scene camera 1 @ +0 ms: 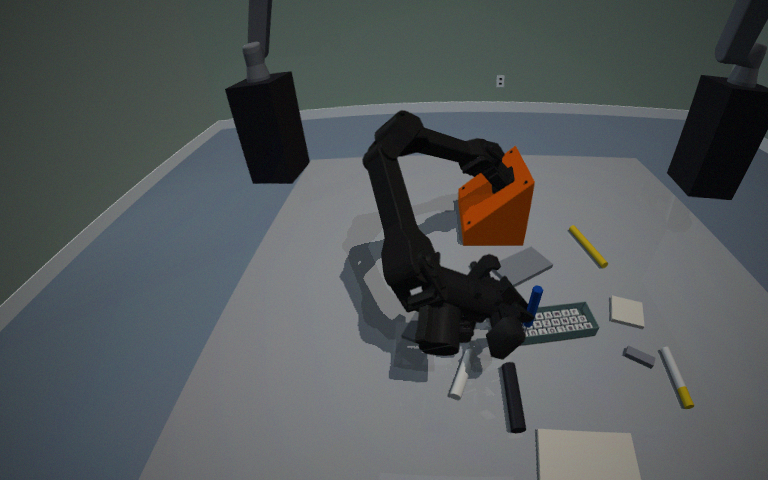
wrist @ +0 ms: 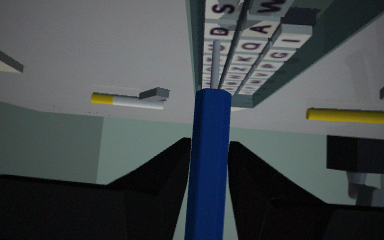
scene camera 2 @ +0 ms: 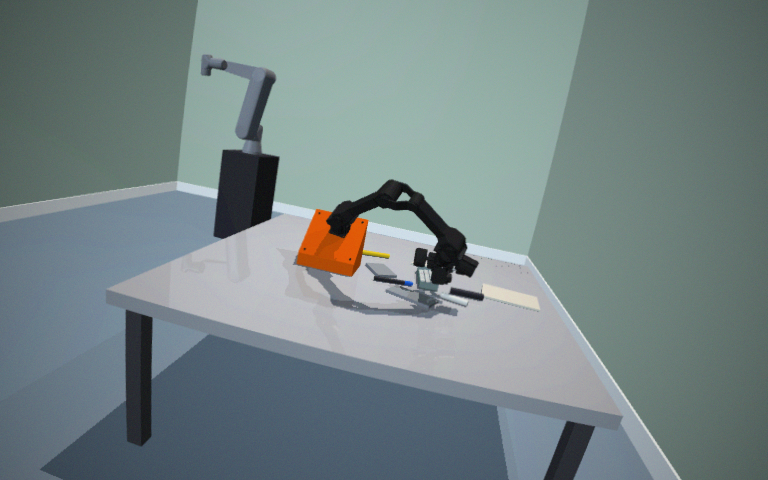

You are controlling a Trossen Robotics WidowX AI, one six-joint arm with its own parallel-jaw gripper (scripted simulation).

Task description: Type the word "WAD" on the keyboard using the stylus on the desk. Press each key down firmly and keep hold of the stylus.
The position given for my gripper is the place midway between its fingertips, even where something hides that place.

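Note:
In scene camera 1 I see my gripper (scene camera 1: 531, 314) together with a black cylinder (scene camera 1: 515, 409). The wrist view shows my gripper too (wrist: 209, 148), but the black cylinder is out of frame in the wrist view. Scene camera 2 gives me the gripper as well (scene camera 2: 436, 266).

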